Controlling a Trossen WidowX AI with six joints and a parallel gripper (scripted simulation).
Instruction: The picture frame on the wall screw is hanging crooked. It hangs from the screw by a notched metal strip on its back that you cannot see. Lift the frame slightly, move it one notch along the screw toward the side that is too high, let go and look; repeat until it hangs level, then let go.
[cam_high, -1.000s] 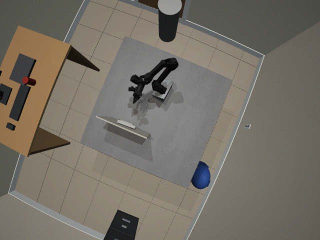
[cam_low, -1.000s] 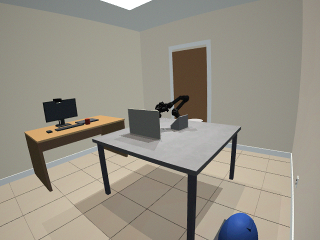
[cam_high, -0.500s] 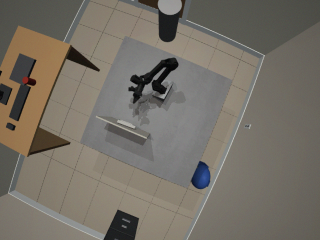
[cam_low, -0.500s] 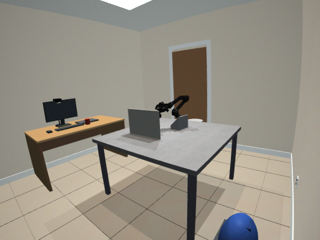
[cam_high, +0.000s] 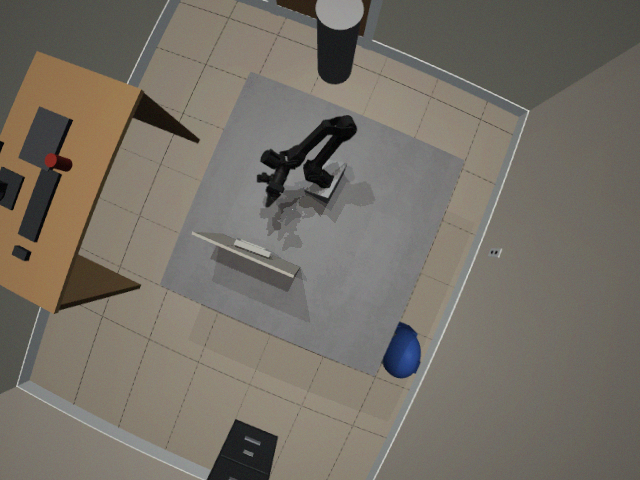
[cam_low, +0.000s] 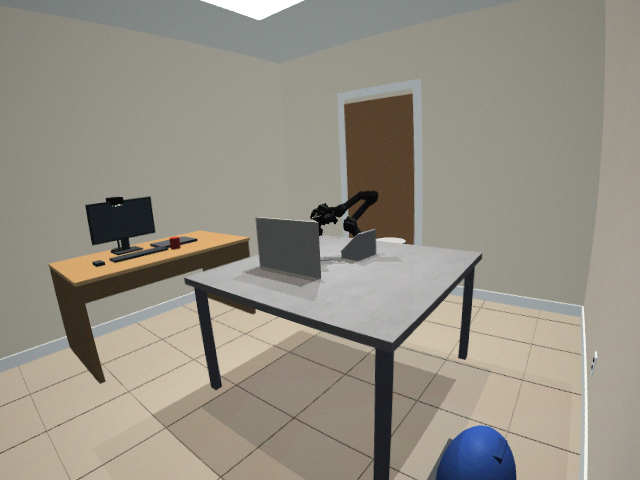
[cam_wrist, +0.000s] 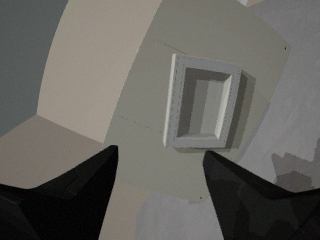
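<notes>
Now: the pale picture frame 21 cm ahead of my gripper tip, 2 cm to the right of it and 9 cm below it. From my gripper tip the other things lie so: wall panel (22 cm ahead, 1 cm to the right, 10 cm below).
</notes>
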